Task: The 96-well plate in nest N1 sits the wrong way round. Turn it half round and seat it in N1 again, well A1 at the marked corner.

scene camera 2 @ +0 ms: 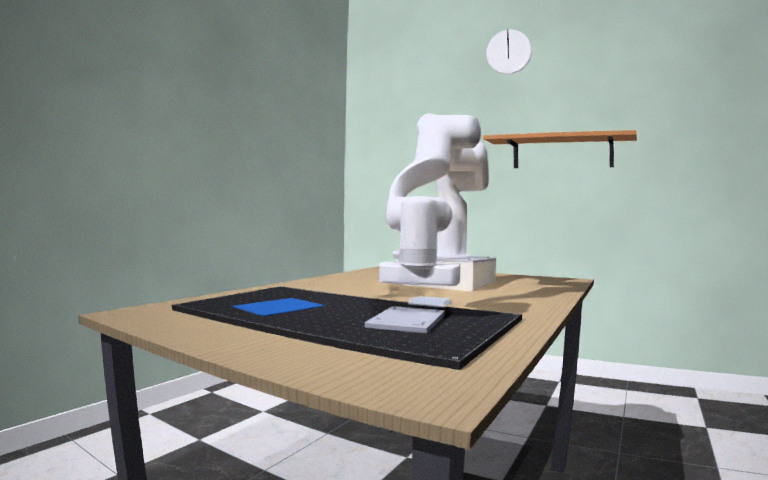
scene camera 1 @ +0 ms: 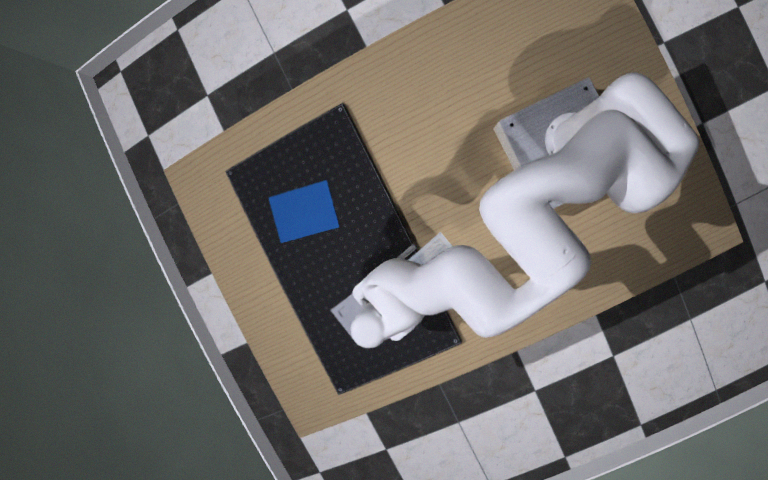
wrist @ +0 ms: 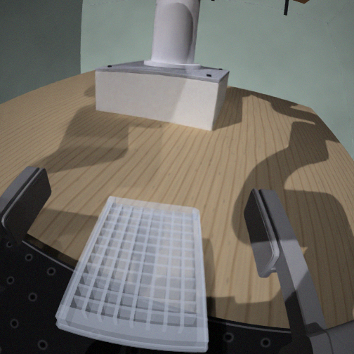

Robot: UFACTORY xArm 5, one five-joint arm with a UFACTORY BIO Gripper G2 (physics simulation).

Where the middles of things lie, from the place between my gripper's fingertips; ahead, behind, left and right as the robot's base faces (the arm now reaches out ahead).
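The clear 96-well plate (wrist: 140, 275) is 60 mm below my hand. Counting from my hand again, grey nest N1 (scene camera 2: 399, 319) is 60 mm below, 30 mm to the left and 210 mm ahead, and there's the blue rectangle (scene camera 1: 308, 210), which is 60 mm below my hand, 240 mm ahead of it and 280 mm to the right.
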